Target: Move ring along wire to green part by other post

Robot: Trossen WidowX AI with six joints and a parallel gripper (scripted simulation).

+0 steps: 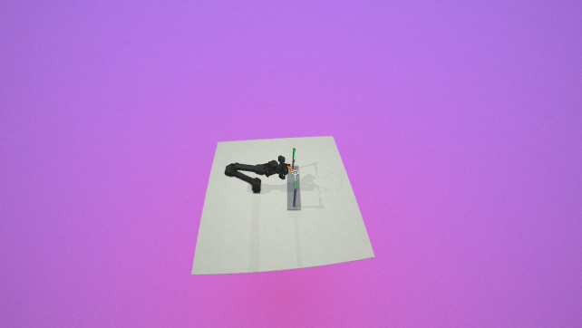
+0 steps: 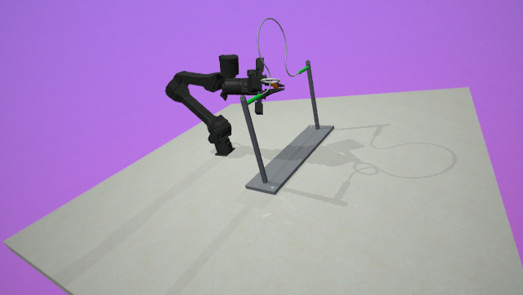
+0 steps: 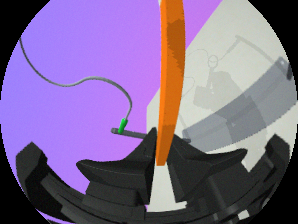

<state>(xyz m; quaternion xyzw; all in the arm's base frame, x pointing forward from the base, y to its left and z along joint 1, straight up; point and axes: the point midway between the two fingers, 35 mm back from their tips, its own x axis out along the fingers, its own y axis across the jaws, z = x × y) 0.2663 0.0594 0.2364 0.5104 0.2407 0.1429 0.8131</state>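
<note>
The ring with orange handle lies 10 mm ahead of my gripper tip, 80 mm to the right of it and 40 mm above it.
</note>
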